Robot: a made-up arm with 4 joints. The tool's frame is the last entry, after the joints.
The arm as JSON. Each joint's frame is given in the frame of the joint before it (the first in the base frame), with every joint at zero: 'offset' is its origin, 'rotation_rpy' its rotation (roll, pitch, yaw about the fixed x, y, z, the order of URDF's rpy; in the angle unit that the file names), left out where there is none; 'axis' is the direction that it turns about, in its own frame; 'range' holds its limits. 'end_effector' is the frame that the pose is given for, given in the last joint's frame.
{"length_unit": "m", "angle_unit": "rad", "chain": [
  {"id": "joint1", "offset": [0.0, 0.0, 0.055], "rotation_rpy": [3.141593, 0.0, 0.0], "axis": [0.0, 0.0, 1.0], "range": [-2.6, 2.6]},
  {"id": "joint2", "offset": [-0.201, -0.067, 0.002], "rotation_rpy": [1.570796, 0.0, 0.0], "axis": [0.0, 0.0, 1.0], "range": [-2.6, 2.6]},
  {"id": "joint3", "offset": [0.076, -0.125, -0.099], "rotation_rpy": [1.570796, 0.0, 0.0], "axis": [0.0, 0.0, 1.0], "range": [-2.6, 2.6]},
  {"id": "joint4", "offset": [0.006, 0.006, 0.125], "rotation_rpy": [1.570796, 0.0, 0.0], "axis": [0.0, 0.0, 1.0], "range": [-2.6, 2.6]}
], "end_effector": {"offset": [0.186, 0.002, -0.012], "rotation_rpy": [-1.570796, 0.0, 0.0]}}
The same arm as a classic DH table. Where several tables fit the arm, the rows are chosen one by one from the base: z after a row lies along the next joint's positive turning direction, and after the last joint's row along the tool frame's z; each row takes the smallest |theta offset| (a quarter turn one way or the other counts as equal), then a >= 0, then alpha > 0; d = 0 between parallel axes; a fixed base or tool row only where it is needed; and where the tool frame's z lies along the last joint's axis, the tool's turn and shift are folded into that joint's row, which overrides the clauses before.
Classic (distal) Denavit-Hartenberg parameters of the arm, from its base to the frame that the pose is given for. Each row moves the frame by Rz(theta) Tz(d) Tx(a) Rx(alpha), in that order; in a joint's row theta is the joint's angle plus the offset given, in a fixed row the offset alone. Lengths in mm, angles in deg.
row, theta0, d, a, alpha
base (fixed), 0, 0, 0, 180
joint1, 0, -53, -201, 90
joint2, 0, -32, 76, 90
joint3, 0, 250, 6, 90
joint4, 0, -18, 186, -90
tool (fixed), 0, 2, 0, 0
Joint limits (deg, base to tool): -148.97..148.97 -148.97..148.97 -148.97..148.97 -148.97..148.97

